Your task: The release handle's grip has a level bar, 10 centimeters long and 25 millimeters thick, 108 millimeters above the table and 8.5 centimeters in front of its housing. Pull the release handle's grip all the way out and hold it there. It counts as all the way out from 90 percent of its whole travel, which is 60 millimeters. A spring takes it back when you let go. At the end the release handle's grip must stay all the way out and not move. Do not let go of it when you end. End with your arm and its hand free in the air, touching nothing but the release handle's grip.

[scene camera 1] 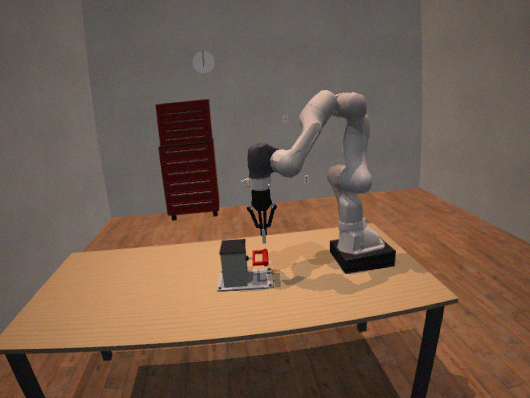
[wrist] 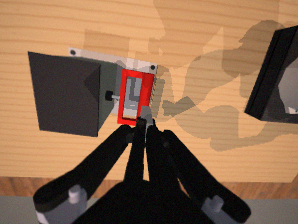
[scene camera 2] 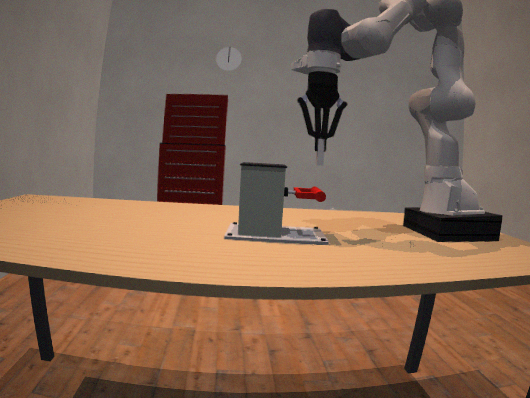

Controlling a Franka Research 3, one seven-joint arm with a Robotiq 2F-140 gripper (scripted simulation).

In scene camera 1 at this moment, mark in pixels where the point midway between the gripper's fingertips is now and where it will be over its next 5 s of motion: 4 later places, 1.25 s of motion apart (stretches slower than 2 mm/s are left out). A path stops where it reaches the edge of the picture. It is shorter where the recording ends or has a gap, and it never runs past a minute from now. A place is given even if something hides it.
My gripper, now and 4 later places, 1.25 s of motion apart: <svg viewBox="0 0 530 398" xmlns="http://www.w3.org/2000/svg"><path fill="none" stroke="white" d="M264 242L265 248L265 252L266 259L265 263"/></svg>
